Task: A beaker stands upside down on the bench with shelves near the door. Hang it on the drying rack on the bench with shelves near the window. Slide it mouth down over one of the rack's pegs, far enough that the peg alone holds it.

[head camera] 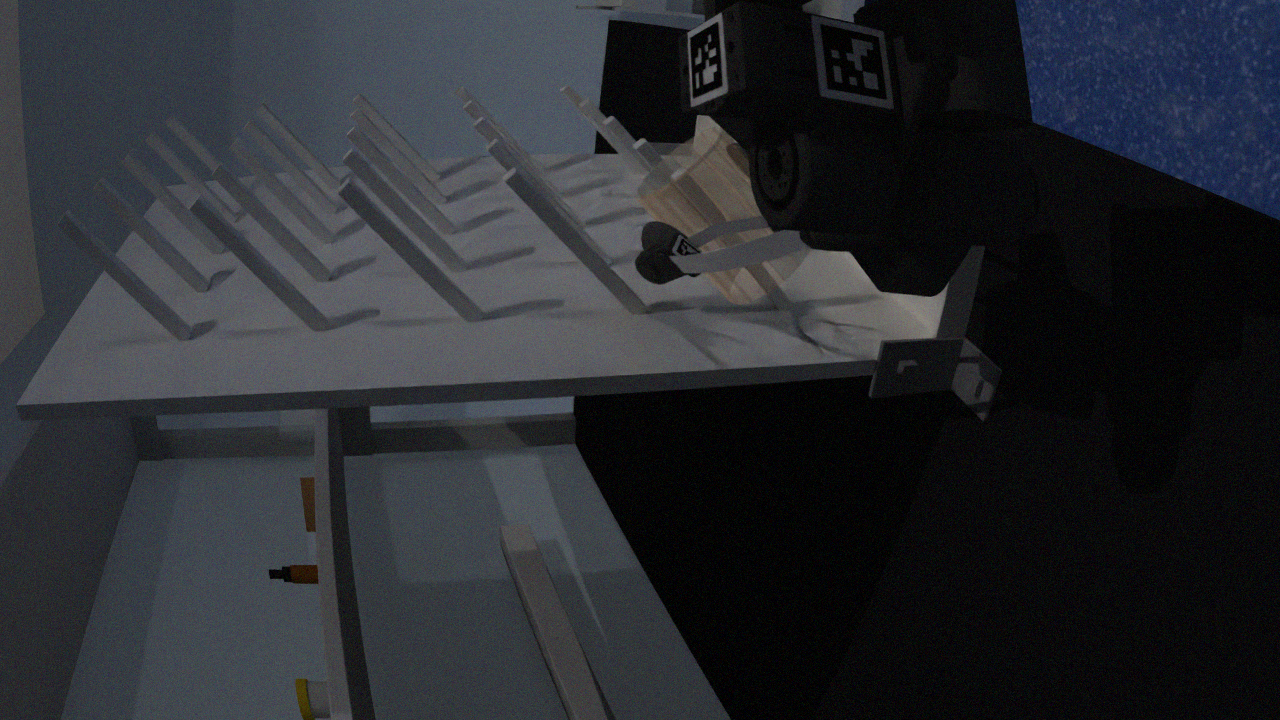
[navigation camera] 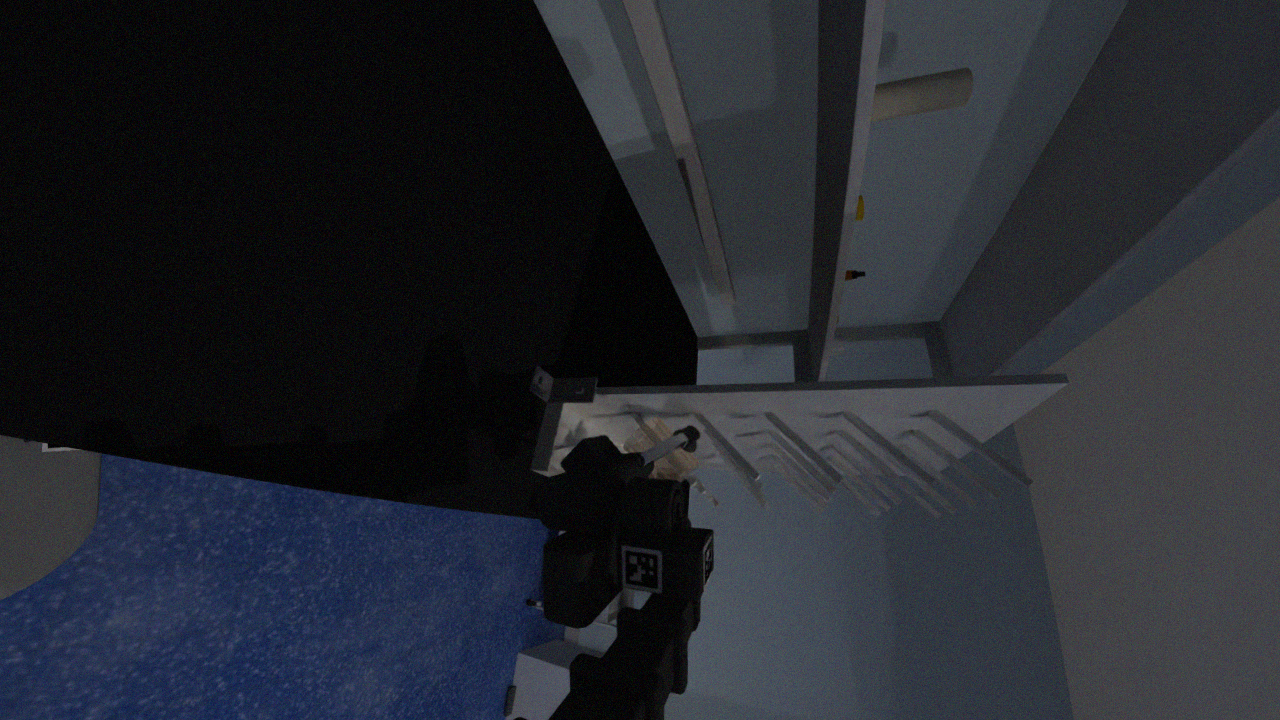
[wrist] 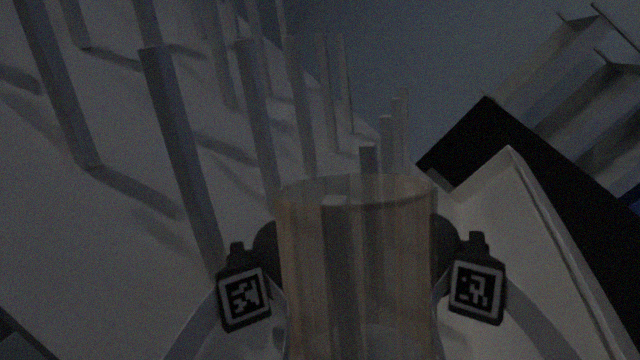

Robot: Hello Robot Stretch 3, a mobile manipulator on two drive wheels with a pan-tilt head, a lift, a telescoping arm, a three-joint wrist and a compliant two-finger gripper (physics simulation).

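Frame: origin at the robot's base, x ahead, y left, z up, level; millimetres.
Where they show: gripper, fingertip midpoint: (head camera: pixel 698 207) (navigation camera: pixel 671 456) (wrist: pixel 352 245).
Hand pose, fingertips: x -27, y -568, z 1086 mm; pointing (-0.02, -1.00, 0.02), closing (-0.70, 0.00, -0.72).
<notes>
After its pixels a point has its place.
The clear, orange-tinted beaker (head camera: pixel 716 183) {x -37, y -506, z 1100 mm} (navigation camera: pixel 673 463) {x -26, y -510, z 1107 mm} (wrist: pixel 410 260) {x -50, y -511, z 1079 mm} is between the two fingers of my gripper (head camera: pixel 691 228) {x -27, y -568, z 1086 mm} (wrist: pixel 352 245) {x -27, y -568, z 1086 mm}, which is shut on its sides. It is tilted, over the pegs at the end of the drying rack (head camera: pixel 268 362) {x 54, y -530, z 1366 mm} (navigation camera: pixel 993 407) {x 42, y -559, z 1501 mm} (wrist: pixel 100 280) {x 55, y -528, z 1171 mm} near the corner bracket. A peg (head camera: pixel 780 291) {x 27, y -558, z 1033 mm} (wrist: pixel 336 250) shows through the beaker glass in the wrist view, its tip near the far rim; in the head view its lower end comes out below the beaker. Whether it is inside or behind the glass is hard to tell.
More slanted pegs (head camera: pixel 411 250) {x -4, y -545, z 1272 mm} stand beside the beaker. A pale side wall with a corner bracket (head camera: pixel 917 367) {x 74, y -488, z 965 mm} (navigation camera: pixel 572 388) {x 77, y -497, z 956 mm} closes the rack's near end. Shelves below hold an orange bottle (head camera: pixel 304 574) {x 355, y -1009, z 1412 mm} and a yellow-capped jar (head camera: pixel 302 698) {x 434, y -815, z 1425 mm}. A long bar (head camera: pixel 550 617) {x 446, y -1055, z 1088 mm} is there too.
</notes>
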